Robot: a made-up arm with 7 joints.
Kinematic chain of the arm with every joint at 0, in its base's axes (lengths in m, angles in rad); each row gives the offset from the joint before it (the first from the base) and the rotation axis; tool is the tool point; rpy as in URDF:
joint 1: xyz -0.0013 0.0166 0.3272 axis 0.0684 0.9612 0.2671
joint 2: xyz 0 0.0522 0.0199 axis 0.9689 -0.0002 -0.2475
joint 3: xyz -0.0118 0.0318 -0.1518 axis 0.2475 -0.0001 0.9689
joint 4: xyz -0.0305 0.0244 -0.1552 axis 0.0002 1 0
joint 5: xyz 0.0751 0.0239 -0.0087 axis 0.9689 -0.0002 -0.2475
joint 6: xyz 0.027 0.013 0.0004 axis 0.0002 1 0
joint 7: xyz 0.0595 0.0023 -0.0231 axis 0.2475 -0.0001 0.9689
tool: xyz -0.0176 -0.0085 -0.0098 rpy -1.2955 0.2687 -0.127
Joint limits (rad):
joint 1: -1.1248..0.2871
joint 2: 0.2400..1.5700
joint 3: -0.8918..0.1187
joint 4: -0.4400..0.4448
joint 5: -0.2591..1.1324
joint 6: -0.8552..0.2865
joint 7: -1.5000..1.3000
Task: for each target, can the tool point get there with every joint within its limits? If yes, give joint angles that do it. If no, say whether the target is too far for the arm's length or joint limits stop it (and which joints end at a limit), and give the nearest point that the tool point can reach.
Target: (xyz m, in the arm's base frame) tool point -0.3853 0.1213 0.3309
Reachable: no: joint limits stop it (at a limit: joint 1, joint 3, joint 4, joint 5, joint 6, joint 7) | nearest point -0.0063 0.1571 0.1063 | short by 0.442 m
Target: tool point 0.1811 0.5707 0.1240
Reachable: no: too far | nearest point 0.1380 0.4509 0.1771 | short by 0.138 m
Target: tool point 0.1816 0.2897 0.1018
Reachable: yes | joints -0.1991 0.9238 -0.8077 0.3601 0.4320 -0.6645 -1.1034
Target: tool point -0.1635 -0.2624 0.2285
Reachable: no: joint limits stop it (at a limit: joint 1, joint 2, joint 3, joint 4, joint 5, joint 6, joint 7) | nearest point -0.0059 0.0540 0.0910 | short by 0.379 m
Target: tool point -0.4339 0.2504 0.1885
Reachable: no: joint limits stop it (at a limit: joint 1, joint 3, joint 4, joint 5, joint 6) | nearest point -0.0526 0.2599 0.0133 | short by 0.420 m
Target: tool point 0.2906 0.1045 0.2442
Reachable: yes | joints -0.8696 0.5254 -0.8061 -0.1227 0.1021 -0.7478 -0.5071
